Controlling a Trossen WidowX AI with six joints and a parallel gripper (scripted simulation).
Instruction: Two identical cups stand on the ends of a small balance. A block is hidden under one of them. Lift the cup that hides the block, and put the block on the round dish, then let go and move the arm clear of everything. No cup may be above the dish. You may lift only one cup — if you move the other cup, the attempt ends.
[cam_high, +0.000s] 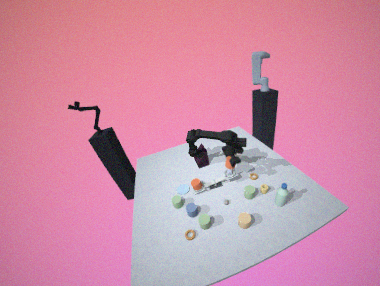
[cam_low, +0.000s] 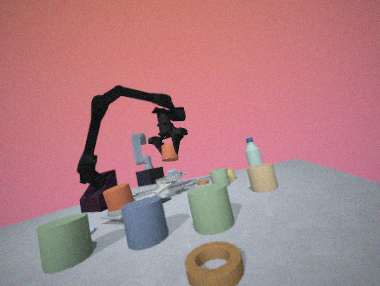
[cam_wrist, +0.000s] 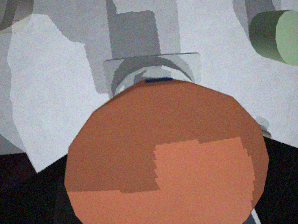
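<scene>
My gripper tip is 1 cm to the left of the pale grey-blue block and 8 cm above it. Round my gripper tip: orange cup: 1 cm ahead, 29 cm to the right, 11 cm below; small balance: 1 cm ahead, 14 cm to the right, 13 cm below; grey lump: 18 cm ahead, 11 cm to the right, 16 cm below.
</scene>
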